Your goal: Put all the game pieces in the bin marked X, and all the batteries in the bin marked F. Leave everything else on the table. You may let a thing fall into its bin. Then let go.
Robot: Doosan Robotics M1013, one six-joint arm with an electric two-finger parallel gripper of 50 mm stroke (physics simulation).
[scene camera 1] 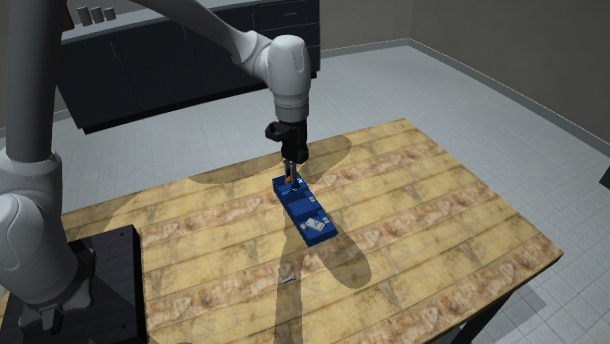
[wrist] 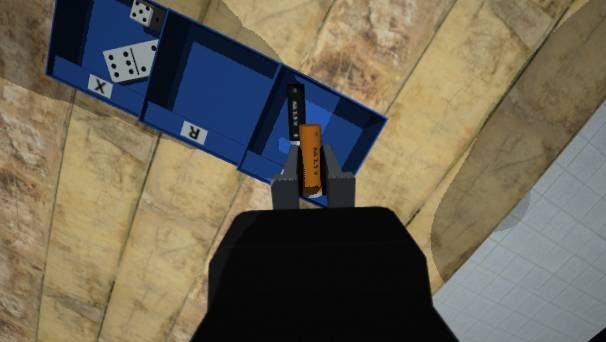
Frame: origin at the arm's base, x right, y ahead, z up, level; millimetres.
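Where they show: gripper, fingertip midpoint: [scene camera 1: 291, 178] [wrist: 310, 160]; arm's base, origin of the base link: [scene camera 1: 60, 287].
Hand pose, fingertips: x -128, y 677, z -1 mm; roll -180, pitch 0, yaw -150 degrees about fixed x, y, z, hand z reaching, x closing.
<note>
Things, the pixels of their top centre, and the offset from my fingertips. Level surfaces: height alone.
- orange battery, middle of its top: [wrist: 311, 165] [scene camera 1: 291, 175] dx +0, dy +0, dz +12 mm
- blue three-part tray, middle of its top: [wrist: 200, 93] [scene camera 1: 301, 200] dx +89, dy -5, dz -10 mm
- black battery, middle of its top: [wrist: 296, 116] dx +23, dy -19, dz -35 mm
- white domino, middle of its top: [wrist: 134, 61] [scene camera 1: 315, 224] dx +160, dy +3, dz -42 mm
- white die, middle of its top: [wrist: 140, 11] [scene camera 1: 302, 226] dx +160, dy -35, dz -33 mm
- grey bolt, middle of its top: [scene camera 1: 287, 277] dx +287, dy -131, dz -43 mm
- wooden table, its level: dz -57 mm
My gripper [scene camera 1: 289, 174] [wrist: 310, 160] is shut on an orange battery [scene camera 1: 287, 179] [wrist: 310, 145] and holds it over the end bin of the blue three-part tray [scene camera 1: 322, 237] [wrist: 192, 145]. In the wrist view my fingers hide that bin's label. A black battery [wrist: 295, 112] lies in the same bin. A white domino [scene camera 1: 315, 224] [wrist: 131, 62] and a white die [scene camera 1: 303, 227] [wrist: 142, 13] lie in the bin marked X at the other end. The bin marked R, in the middle, is empty.
A grey bolt [scene camera 1: 288, 279] lies on the wooden table [scene camera 1: 425, 225] [wrist: 165, 200], on the near side of the tray. The tray's walls and dividers stand around and beside my fingers. The robot's black base plate [scene camera 1: 117, 280] is at the table's left.
</note>
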